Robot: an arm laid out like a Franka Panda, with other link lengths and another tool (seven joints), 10 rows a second.
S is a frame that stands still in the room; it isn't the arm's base.
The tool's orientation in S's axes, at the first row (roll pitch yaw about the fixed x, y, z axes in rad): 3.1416, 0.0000, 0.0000
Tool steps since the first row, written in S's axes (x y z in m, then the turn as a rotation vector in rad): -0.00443, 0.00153, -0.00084, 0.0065, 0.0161, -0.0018; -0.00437, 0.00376, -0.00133, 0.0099, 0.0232, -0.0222; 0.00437, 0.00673, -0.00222, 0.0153, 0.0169, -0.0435; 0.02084, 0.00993, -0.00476, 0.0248, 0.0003, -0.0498; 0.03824, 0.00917, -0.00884, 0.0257, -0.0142, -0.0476
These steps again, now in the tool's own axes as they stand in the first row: -0.00443, -0.00153, 0.00084, 0.0065, -0.0161, 0.0018; -0.00437, -0.00376, 0.00133, 0.0099, -0.0232, 0.0222; 0.00437, -0.00673, 0.00222, 0.0153, -0.0169, 0.0435; 0.02084, -0.00993, 0.00476, 0.0248, -0.0003, 0.0498; 0.03824, -0.00917, 0.00884, 0.0257, 0.0142, 0.0476
